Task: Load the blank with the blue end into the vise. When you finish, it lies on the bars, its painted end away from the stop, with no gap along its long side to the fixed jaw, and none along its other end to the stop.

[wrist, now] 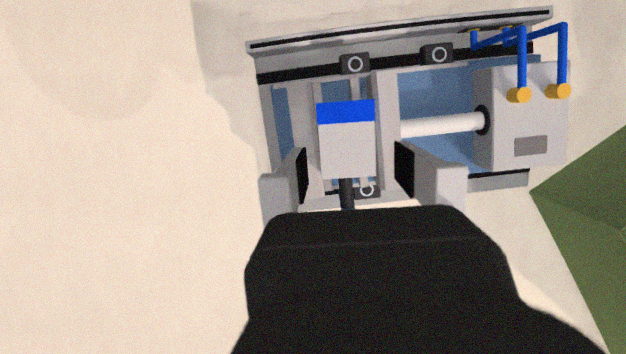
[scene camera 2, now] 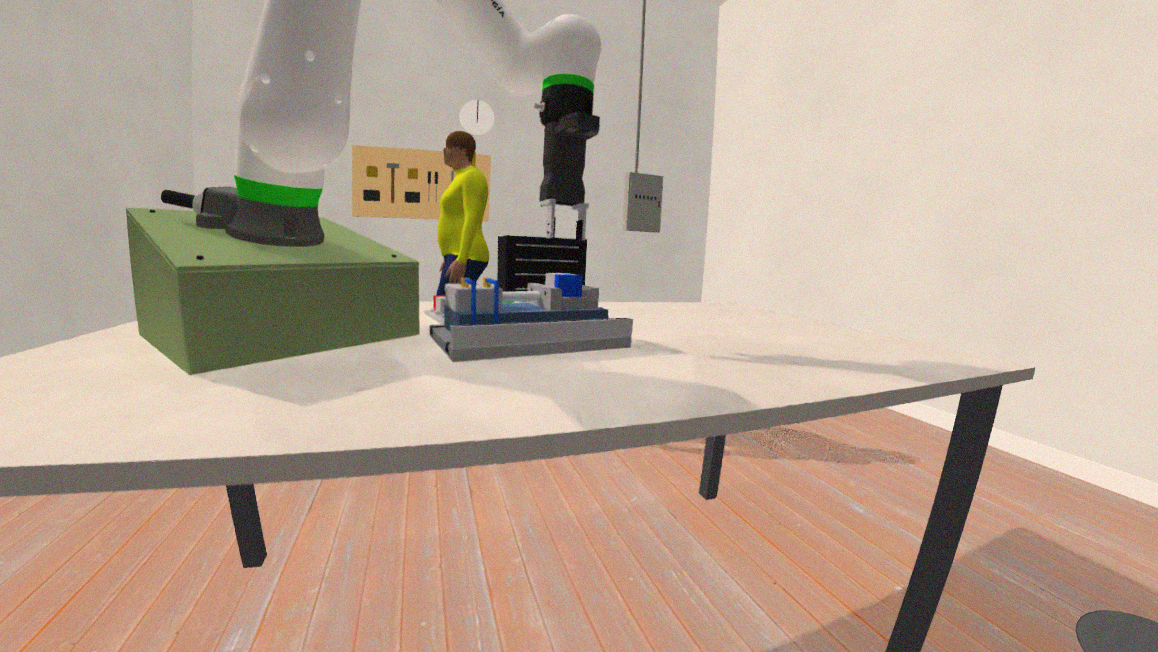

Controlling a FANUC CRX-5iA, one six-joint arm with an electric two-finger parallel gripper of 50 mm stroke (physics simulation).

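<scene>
The blank point(wrist: 346, 150) point(scene camera 2: 568, 284) is a grey block with a blue end. It lies in the vise point(wrist: 530, 115) point(scene camera 2: 538, 333), between the fixed jaw point(wrist: 301, 112) on the left in the wrist view and the moving jaw point(wrist: 387, 115) on the white rod. Its blue end points away from the dark stop point(wrist: 346, 194), which shows at its grey end. I cannot tell whether narrow gaps remain at the fixed jaw or the stop. Bars point(wrist: 355, 89) show past the blue end. My gripper point(wrist: 350, 162) point(scene camera 2: 566, 230) is open and empty, above the blank.
Blue pipes point(wrist: 562, 55) point(scene camera 2: 495, 303) with yellow fittings stand at the vise's cylinder end. The green robot base point(scene camera 2: 299, 311) point(wrist: 585, 200) is beside that end. A person point(scene camera 2: 463, 210) in yellow and a black drawer cabinet point(scene camera 2: 518, 263) show behind the table point(scene camera 2: 324, 437).
</scene>
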